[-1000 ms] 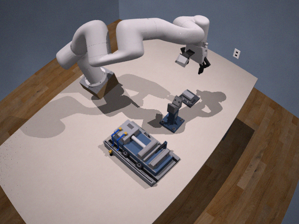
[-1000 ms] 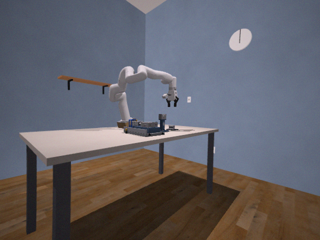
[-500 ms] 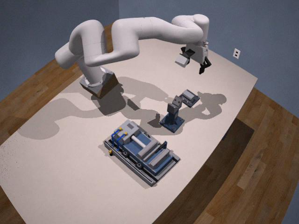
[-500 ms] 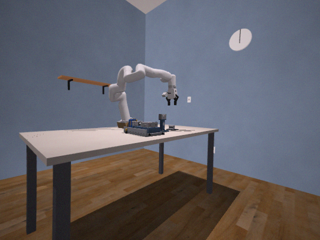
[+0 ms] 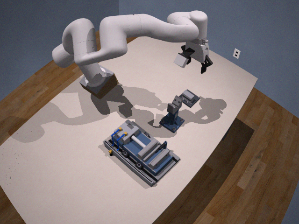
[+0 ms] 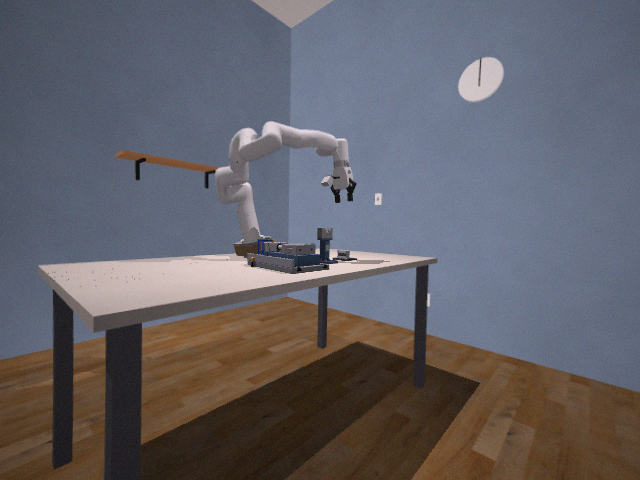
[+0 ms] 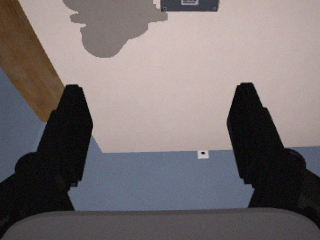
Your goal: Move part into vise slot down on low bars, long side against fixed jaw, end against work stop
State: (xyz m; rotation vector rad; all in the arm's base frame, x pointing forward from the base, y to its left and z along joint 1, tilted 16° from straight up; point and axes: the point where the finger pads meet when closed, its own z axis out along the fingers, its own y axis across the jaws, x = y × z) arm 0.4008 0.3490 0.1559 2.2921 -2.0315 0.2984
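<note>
My gripper is now 280 mm above the part, 40 mm past it and 30 mm to the right of it. The rest, counted from my hand: white cylinder rod 350 mm to the right, 230 mm below, 40 mm ahead; blue post 270 mm to the right, 240 mm below, 120 mm ahead; work stop 290 mm to the right, 210 mm below, 120 mm ahead.
</note>
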